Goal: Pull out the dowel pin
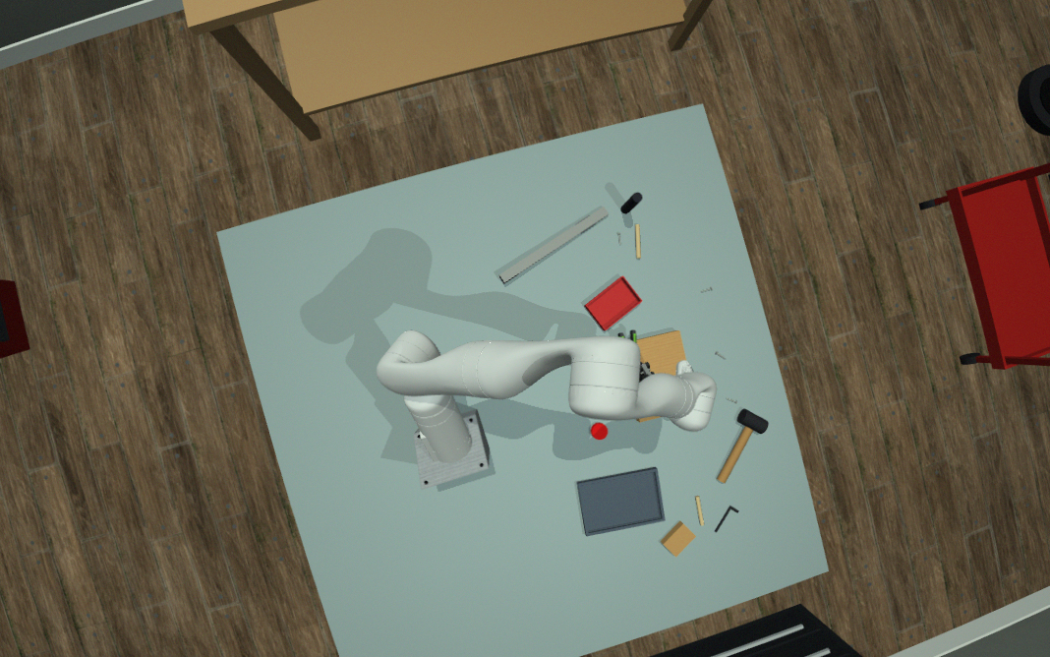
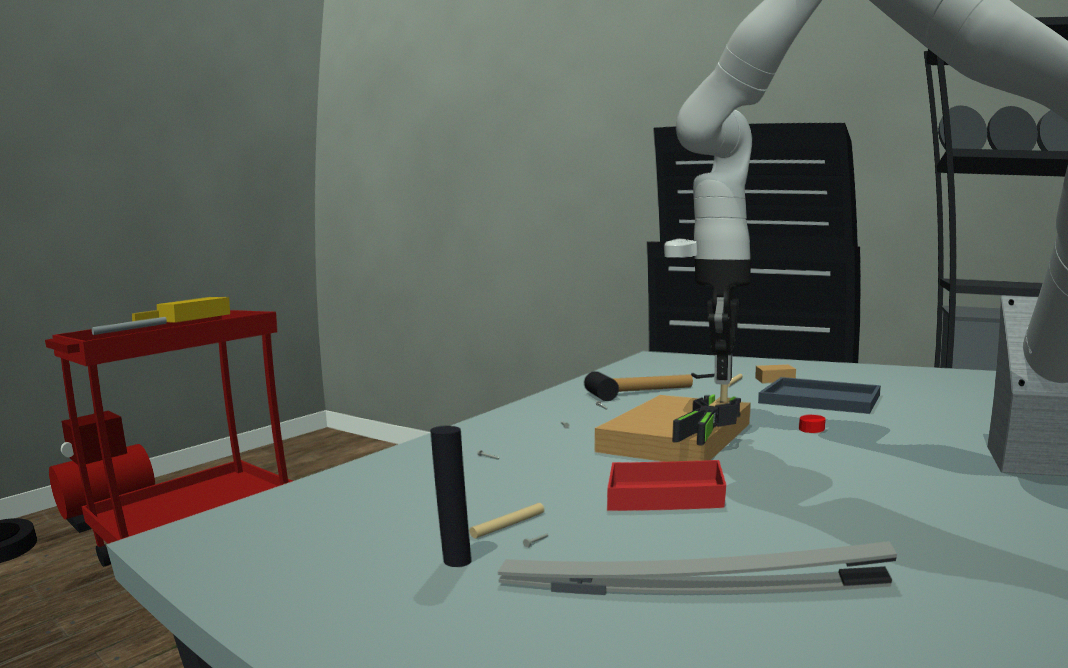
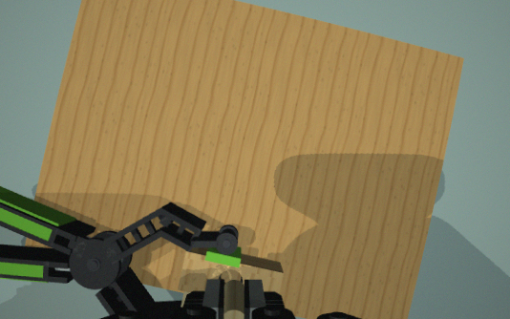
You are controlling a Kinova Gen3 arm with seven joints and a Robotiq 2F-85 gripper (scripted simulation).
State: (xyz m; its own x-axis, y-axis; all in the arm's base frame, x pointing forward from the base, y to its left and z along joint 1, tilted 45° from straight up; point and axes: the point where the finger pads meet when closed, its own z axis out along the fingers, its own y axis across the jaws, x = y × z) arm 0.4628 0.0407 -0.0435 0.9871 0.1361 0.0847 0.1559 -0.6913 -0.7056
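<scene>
The dowel pin lies 20 mm below my hand. Round my hand: red puck: 120 mm behind, 90 mm to the right, 90 mm below; then small wooden block: 60 mm below; then wooden bench board: 70 mm below, 60 mm ahead.
</scene>
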